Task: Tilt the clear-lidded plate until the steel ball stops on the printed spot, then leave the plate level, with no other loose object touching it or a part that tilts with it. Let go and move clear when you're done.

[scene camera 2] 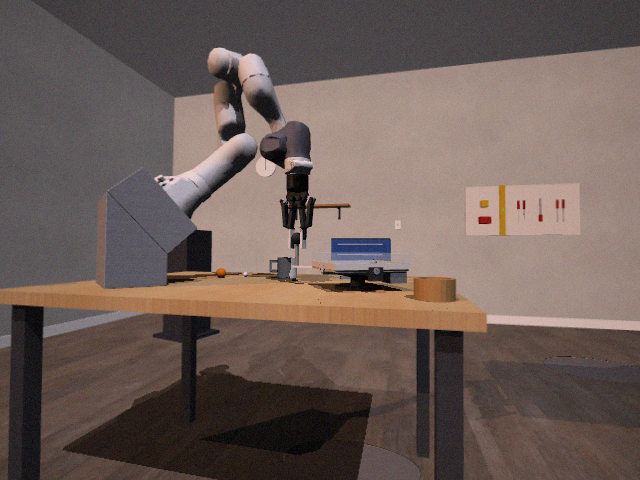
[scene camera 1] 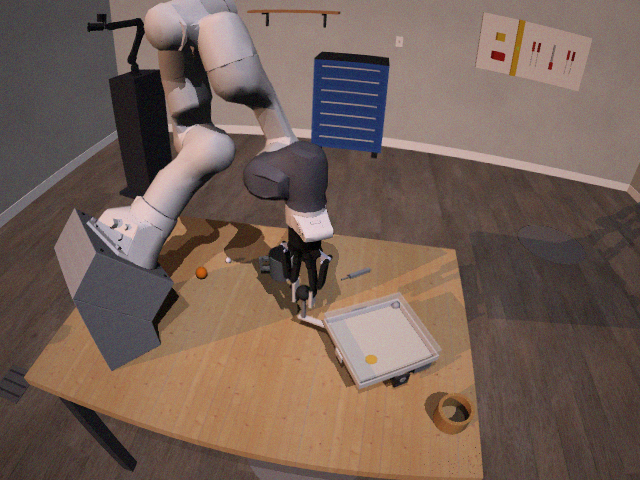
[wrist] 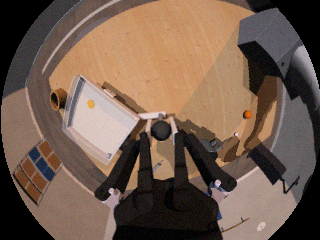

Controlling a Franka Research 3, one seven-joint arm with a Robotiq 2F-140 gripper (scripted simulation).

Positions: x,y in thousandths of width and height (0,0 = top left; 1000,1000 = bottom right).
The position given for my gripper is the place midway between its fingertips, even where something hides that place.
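Observation:
My gripper (scene camera 1: 474,628), with a clear-lidded plate (scene camera 1: 591,707). Again my gripper (scene camera 2: 465,518), plus the clear-lidded plate (scene camera 2: 618,553). Likewise my gripper (wrist: 502,515) and the clear-lidded plate (wrist: 305,510).

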